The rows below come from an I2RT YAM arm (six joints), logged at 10 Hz.
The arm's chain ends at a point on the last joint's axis. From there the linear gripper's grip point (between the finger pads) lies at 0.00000 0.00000 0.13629 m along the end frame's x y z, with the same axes.
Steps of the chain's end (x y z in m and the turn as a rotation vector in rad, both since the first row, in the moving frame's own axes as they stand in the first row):
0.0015 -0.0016 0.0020 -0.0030 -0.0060 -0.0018
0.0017 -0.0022 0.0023 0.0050 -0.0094 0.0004
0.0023 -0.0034 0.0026 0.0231 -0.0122 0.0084
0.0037 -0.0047 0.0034 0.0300 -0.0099 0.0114
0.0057 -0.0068 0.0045 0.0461 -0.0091 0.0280
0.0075 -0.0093 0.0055 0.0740 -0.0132 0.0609
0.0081 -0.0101 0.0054 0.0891 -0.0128 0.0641
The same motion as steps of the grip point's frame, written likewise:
0.0007 -0.0012 0.0020 -0.0030 -0.0060 -0.0018
0.0004 -0.0029 0.0023 0.0050 -0.0094 0.0004
0.0007 -0.0066 0.0026 0.0231 -0.0122 0.0084
0.0024 -0.0088 0.0033 0.0300 -0.0099 0.0114
0.0045 -0.0131 0.0043 0.0461 -0.0091 0.0280
0.0060 -0.0194 0.0051 0.0740 -0.0132 0.0609
0.0067 -0.0223 0.0048 0.0891 -0.0128 0.0641

